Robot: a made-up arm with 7 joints.
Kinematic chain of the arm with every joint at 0, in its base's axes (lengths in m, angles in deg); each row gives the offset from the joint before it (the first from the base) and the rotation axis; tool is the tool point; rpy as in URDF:
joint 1: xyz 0 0 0.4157 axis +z
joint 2: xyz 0 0 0 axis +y
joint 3: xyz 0 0 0.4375 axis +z
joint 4: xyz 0.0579 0 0 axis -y
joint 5: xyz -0.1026 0 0.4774 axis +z
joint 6: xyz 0 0 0 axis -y
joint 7: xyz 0.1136 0 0 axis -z
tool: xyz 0 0 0 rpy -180 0 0
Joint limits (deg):
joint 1: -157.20..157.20
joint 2: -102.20..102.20
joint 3: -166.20..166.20
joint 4: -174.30..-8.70
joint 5: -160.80..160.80
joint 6: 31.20..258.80
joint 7: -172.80..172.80
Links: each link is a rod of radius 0.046 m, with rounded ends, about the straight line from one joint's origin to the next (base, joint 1, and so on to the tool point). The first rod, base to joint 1, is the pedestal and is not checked.
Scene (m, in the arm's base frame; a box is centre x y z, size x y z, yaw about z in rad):
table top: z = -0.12
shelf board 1: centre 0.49 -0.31 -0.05 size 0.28 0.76 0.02 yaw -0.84
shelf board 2: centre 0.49 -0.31 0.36 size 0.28 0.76 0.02 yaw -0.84
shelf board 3: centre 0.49 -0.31 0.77 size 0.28 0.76 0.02 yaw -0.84
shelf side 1: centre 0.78 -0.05 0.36 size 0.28 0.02 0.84 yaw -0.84
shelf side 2: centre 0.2 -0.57 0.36 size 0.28 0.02 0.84 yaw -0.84
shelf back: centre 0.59 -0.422 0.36 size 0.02 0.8 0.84 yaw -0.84
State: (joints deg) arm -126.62 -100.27 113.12 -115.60 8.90 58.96 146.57
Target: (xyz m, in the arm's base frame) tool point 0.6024 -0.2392 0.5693
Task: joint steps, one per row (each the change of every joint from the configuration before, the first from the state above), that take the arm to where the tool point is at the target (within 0.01 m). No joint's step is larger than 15 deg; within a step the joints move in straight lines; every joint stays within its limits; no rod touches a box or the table.
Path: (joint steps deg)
1: 11.82 7.56 6.10 -9.64 0.60 -5.73 0.00
2: 11.82 7.55 6.09 -9.64 0.60 -5.72 0.00
3: 1.64 -3.24 -14.47 -1.62 -1.67 -0.87 0.00
4: 1.65 -3.25 -14.48 -1.62 -1.67 -0.86 0.00
5: 1.64 -3.24 -14.47 -1.62 -1.66 -0.87 0.00
6: 1.64 -3.25 -14.47 -1.62 -1.67 -0.86 0.00
7: -12.64 4.80 3.40 9.74 0.80 5.84 0.00
8: -12.64 4.81 3.41 9.74 0.80 5.85 0.00
9: -12.64 4.80 3.41 9.74 0.80 5.85 0.00

